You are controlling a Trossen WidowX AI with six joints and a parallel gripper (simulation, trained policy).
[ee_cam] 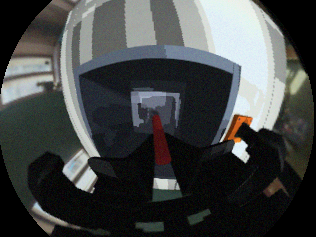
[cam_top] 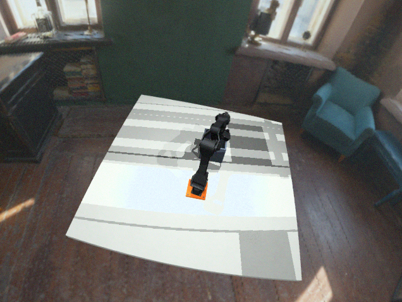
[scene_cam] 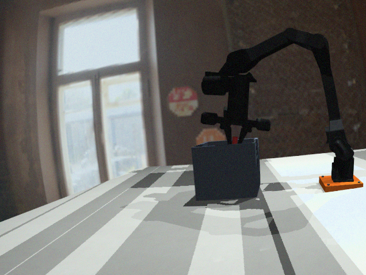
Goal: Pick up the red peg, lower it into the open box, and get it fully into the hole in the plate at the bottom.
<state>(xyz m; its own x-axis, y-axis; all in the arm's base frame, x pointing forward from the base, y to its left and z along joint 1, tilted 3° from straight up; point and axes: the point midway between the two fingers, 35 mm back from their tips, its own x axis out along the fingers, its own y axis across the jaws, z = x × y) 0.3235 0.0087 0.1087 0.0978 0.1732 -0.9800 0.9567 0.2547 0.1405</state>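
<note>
My gripper tip is 1 cm to the left of the red peg and 1 cm below it. From my gripper tip the other things lie so: plate 2 cm ahead, 1 cm to the right, 6 cm below.
</note>
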